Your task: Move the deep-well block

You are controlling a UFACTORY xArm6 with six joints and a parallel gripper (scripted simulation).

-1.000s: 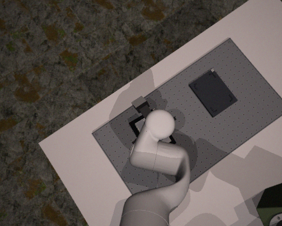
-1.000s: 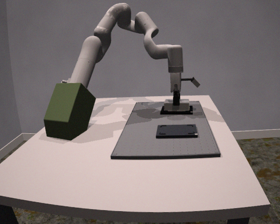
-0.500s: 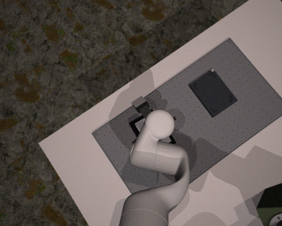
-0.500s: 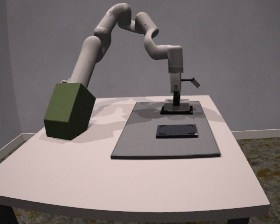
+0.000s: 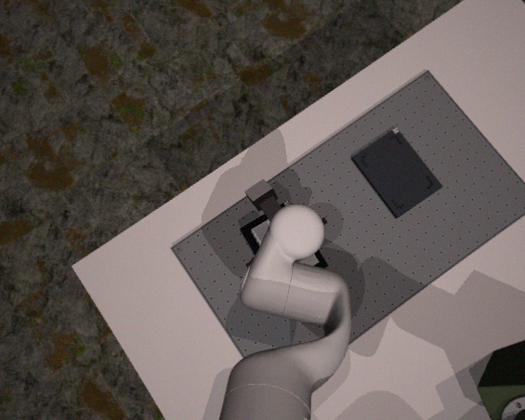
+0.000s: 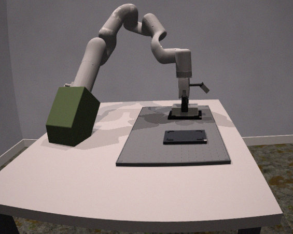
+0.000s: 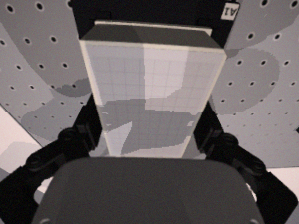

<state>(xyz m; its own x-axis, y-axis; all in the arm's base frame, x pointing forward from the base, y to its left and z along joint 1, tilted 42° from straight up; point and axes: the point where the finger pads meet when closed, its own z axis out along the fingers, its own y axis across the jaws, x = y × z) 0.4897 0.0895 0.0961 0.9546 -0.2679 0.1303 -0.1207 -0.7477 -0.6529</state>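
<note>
Now: hand 10 mm above the deep-well block. Round my hand: nest N2 (290 mm to the right, 40 mm below, 20 mm behind); then black nest (40 mm below).
</note>
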